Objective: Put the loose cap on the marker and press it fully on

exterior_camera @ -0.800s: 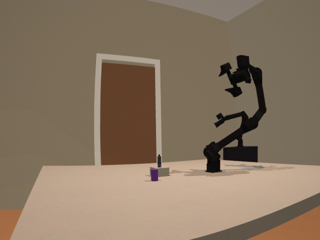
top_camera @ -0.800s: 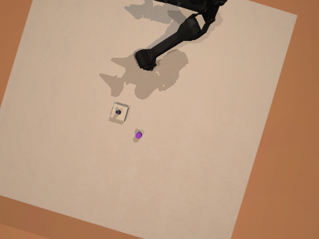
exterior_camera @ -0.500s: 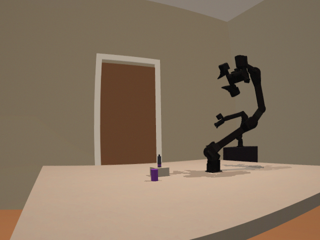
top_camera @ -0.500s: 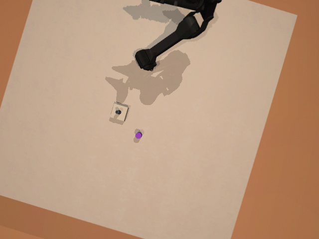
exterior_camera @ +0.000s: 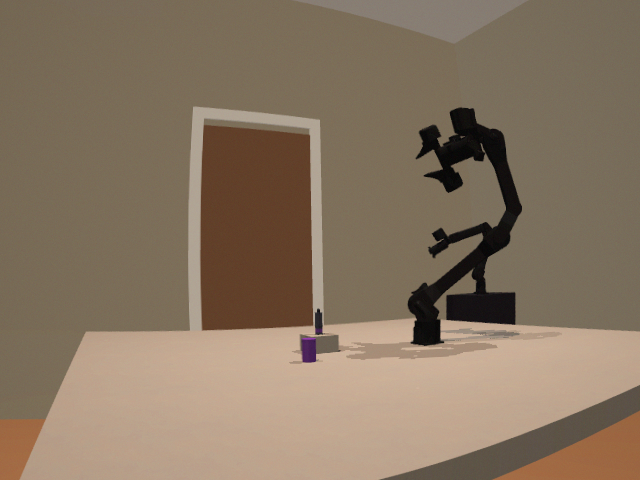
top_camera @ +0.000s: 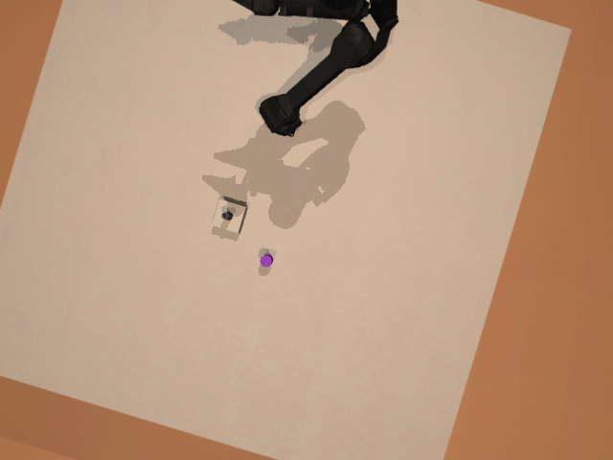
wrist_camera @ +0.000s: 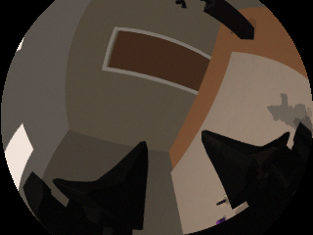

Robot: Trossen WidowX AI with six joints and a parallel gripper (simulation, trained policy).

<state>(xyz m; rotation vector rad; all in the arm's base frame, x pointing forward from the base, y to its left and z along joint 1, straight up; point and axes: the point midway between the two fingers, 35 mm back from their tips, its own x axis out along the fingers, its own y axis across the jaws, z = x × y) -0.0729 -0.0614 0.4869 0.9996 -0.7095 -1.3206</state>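
Right now my gripper tip is 46 cm above the purple cap, 42 cm short of it and 16 cm to the right of it. The rest, counted from my gripper tip: holder block 46 cm below, 34 cm ahead, 3 cm to the left; then dark marker 40 cm below, 34 cm ahead, 3 cm to the left.
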